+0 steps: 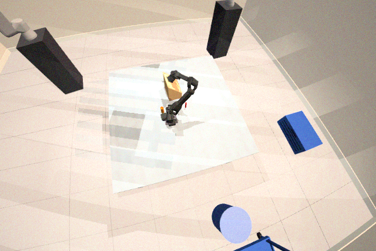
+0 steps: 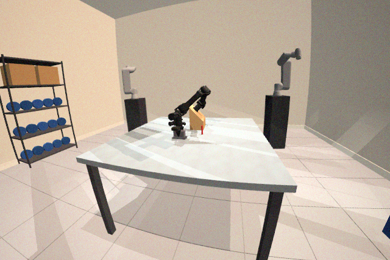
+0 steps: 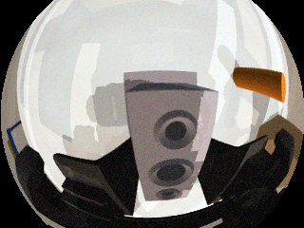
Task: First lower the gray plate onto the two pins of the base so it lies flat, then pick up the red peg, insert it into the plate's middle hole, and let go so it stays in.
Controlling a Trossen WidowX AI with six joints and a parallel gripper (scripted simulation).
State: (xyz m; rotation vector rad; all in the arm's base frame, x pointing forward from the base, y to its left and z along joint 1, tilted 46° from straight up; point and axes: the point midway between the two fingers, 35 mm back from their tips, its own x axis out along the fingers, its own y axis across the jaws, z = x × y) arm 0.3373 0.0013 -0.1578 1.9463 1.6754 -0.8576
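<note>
Right now my gripper tip is 4 cm below the gray plate. Round my gripper tip: base (1 cm below); then red peg (19 cm to the left, 9 cm behind, 2 cm above); then orange cylinder (12 cm behind, 4 cm to the right, 2 cm above).
</note>
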